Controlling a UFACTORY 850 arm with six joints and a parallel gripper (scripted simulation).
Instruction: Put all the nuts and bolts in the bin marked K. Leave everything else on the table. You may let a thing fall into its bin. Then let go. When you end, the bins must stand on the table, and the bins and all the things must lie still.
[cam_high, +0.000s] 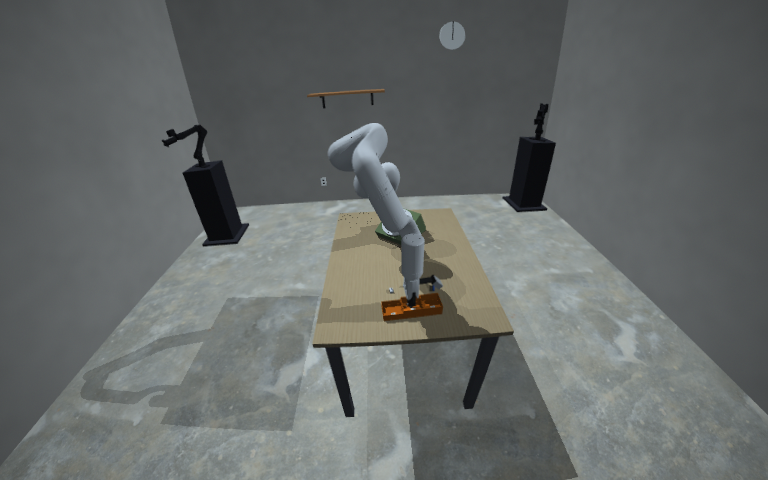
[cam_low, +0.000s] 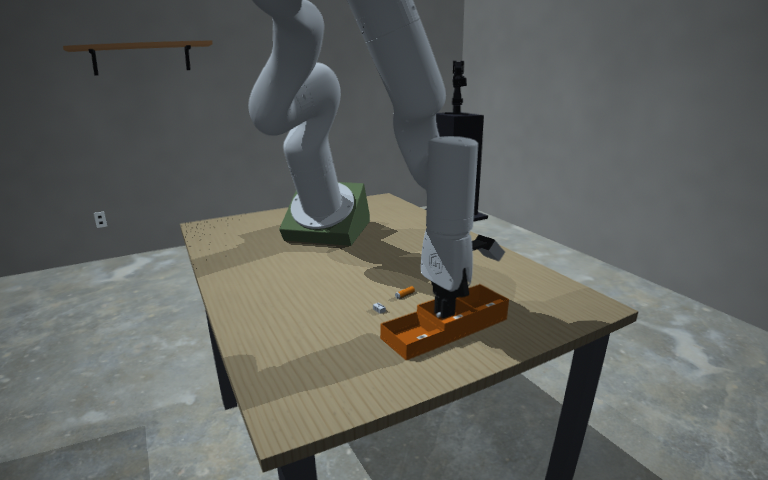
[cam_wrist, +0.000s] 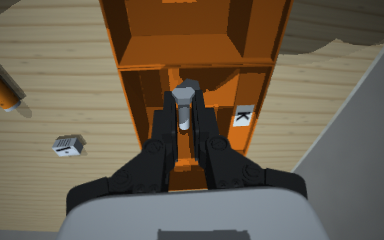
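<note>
My hand is 20 mm above the silver bolt and 10 mm to the right of it. Round my hand: grey sharpener-like block: 130 mm behind, 70 mm to the right, 40 mm below; then orange three-compartment bin: 30 mm below, 10 mm ahead; then silver hex nut: 40 mm below, 10 mm ahead.
</note>
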